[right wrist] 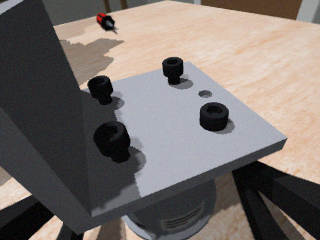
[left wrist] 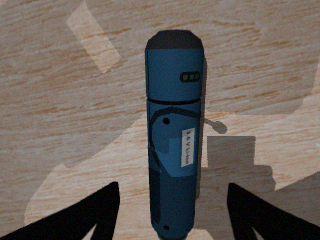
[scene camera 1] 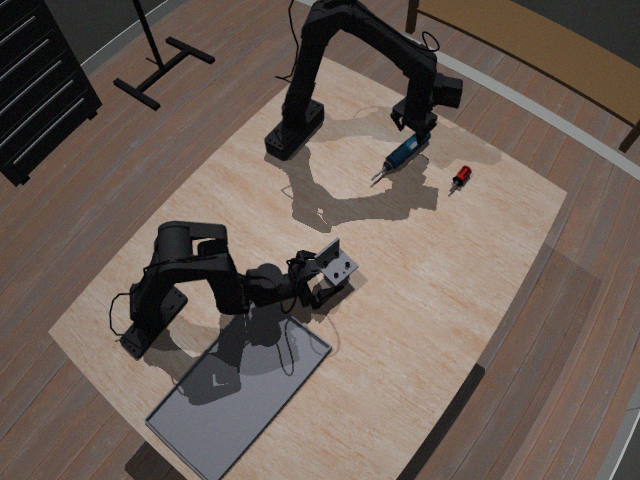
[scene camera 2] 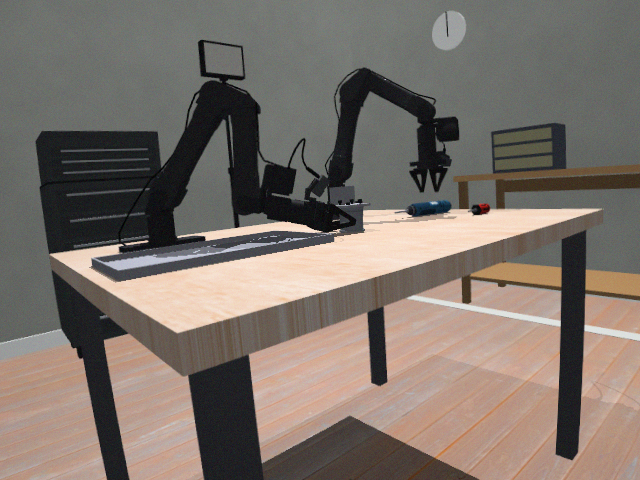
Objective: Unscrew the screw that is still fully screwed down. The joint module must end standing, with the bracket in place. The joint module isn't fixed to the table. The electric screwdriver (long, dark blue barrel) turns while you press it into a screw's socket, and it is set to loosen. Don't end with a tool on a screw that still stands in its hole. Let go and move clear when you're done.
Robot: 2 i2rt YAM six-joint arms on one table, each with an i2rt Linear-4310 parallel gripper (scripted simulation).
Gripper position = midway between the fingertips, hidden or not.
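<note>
Scene camera 1 shows the left gripper (scene camera 1: 410, 136) together with a grey bracket (scene camera 1: 336, 264) and a shallow grey tray (scene camera 1: 210, 414). In scene camera 2 the right gripper (scene camera 2: 351, 221) is visible, and so are the left gripper (scene camera 2: 429, 192) and the tray (scene camera 2: 160, 260). The left wrist view has the left gripper (left wrist: 172, 191), while the bracket is out of frame in the left wrist view. The right wrist view takes in the bracket (right wrist: 56, 159), but the tray is out of frame in the right wrist view.
</note>
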